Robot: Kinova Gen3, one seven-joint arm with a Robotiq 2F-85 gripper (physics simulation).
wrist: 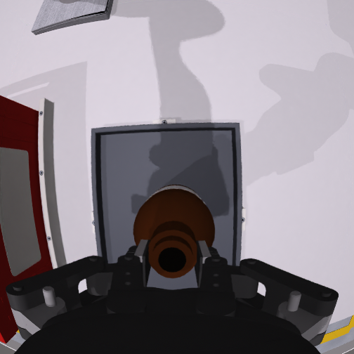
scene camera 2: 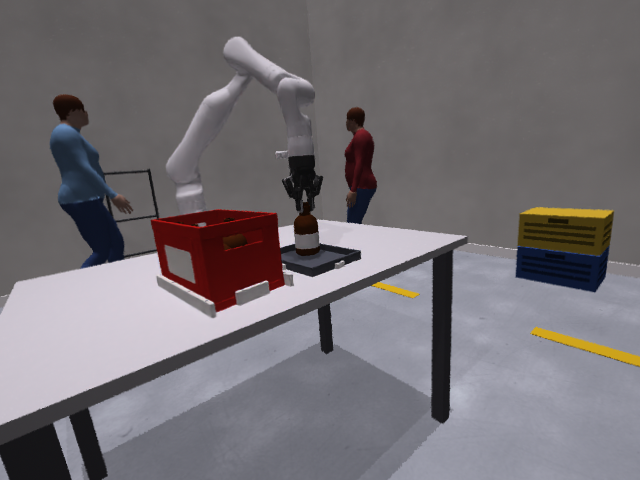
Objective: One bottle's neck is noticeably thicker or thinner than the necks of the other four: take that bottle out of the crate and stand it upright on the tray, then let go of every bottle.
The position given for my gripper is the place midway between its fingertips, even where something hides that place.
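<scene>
My gripper (scene camera 2: 305, 211), brown bottle (scene camera 2: 306, 233), dark tray (scene camera 2: 324, 261), red crate (scene camera 2: 194, 257). Wrist view: brown bottle (wrist: 173, 217). Dark tray (wrist: 129, 163), my gripper (wrist: 172, 252).
</scene>
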